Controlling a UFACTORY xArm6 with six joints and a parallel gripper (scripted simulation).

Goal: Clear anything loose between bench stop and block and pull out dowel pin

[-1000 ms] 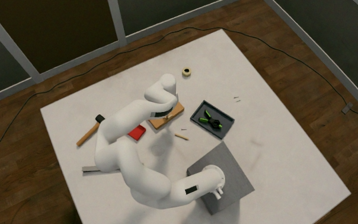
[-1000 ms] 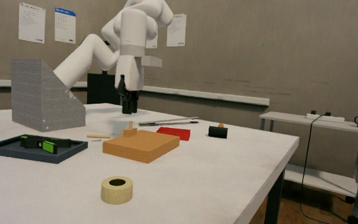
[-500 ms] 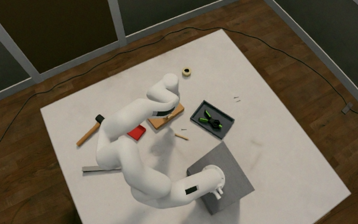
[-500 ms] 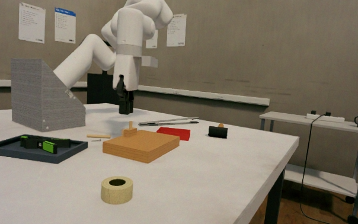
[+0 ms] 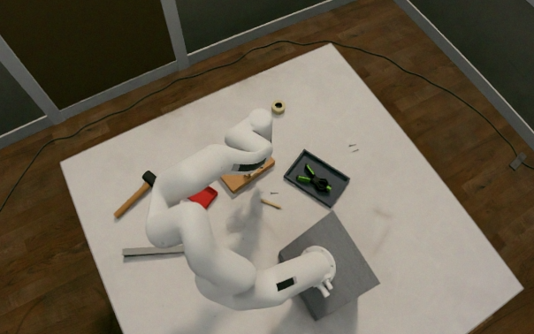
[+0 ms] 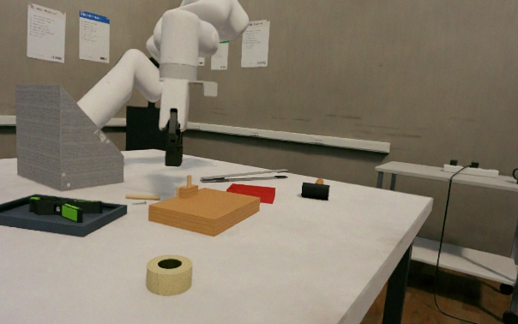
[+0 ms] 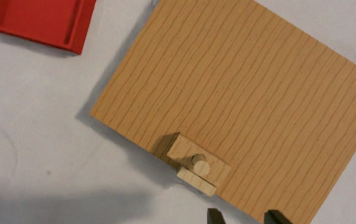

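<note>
Now: the dark tray 120 mm behind my hand, 180 mm to the right of it and 110 mm below it. From my hand the other things lie so: dowel pin: 10 mm ahead, 40 mm to the left, 70 mm below; then loose dowel: 120 mm behind, 20 mm to the left, 120 mm below; then small wooden block: 10 mm ahead, 40 mm to the left, 80 mm below.
</note>
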